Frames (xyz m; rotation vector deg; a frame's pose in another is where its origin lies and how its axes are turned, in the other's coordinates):
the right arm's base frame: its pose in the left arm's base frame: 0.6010 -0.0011 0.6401 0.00 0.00 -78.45
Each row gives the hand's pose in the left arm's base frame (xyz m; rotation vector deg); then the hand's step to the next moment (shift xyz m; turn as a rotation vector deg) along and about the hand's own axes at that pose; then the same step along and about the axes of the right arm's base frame.
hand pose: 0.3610 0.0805 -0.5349 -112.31 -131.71 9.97
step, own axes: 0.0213 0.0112 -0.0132 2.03 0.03 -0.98
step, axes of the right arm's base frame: -0.0205 0.0141 0.0115 -2.01 0.28 0.99
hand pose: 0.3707 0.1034 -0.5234 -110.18 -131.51 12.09
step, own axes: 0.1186 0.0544 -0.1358 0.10 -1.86 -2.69
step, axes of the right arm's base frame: -0.1143 0.0831 0.1245 -0.08 -1.29 3.00
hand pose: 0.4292 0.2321 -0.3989 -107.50 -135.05 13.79
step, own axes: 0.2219 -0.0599 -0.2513 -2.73 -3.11 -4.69
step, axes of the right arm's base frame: -0.2231 -0.0147 0.2569 2.75 -2.05 5.23
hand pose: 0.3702 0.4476 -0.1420 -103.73 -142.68 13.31
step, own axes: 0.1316 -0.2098 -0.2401 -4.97 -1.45 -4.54
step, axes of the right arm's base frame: -0.1229 -0.1860 0.2633 4.81 -0.19 4.93
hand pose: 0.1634 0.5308 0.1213 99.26 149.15 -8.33
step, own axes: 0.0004 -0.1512 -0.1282 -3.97 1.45 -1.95
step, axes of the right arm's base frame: 0.0191 -0.1407 0.1383 3.47 2.31 2.08
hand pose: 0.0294 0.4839 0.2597 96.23 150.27 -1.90
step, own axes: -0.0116 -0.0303 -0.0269 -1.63 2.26 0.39
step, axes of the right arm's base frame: 0.0173 -0.0270 0.0274 1.08 2.57 -0.34
